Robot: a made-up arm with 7 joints.
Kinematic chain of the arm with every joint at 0, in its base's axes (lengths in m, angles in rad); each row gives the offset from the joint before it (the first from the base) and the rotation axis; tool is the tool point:
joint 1: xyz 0 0 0.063 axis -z
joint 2: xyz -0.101 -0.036 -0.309 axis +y
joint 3: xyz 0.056 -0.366 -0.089 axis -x
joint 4: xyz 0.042 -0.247 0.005 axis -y
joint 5: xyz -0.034 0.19 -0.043 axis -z
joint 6: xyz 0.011 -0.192 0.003 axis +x
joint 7: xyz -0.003 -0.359 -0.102 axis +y
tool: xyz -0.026 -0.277 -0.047
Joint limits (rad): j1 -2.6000..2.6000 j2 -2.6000..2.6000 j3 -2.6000..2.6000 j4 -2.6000..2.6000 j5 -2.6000..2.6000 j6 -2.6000..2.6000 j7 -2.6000..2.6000
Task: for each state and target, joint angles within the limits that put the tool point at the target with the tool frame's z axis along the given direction. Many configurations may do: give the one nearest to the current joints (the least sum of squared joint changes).
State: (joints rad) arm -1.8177 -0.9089 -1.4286 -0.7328 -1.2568 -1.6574 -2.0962
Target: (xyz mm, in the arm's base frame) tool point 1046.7 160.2 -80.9 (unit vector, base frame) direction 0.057 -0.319 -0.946
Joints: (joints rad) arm -1.5308 -0.9658 -1.3274 -0.0595 -0.7691 -1.6926 -1.0895
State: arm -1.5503 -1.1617 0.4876 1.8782 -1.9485 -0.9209 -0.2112
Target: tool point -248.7 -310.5 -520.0 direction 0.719 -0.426 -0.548
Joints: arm -1.4124 -1.4298 0.4466 2.0464 -2.1447 -0.4853 -0.8543
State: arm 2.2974 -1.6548 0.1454 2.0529 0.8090 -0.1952 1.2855
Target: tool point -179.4 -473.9 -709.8 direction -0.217 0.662 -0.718
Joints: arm 2.2813 -0.7474 -0.7264 1.6344 1.5921 -0.3217 0.6783
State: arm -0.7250 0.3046 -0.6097 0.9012 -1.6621 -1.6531 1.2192
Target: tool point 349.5 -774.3 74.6 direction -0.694 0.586 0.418
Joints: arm -0.7549 0.2527 -0.6997 0.8863 -1.6755 -1.6694 1.3108
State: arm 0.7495 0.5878 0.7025 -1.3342 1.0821 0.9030 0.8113
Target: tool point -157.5 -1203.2 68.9 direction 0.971 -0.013 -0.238
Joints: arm 0.0202 0.2171 0.0426 -1.3505 0.3978 -0.1029 0.2209
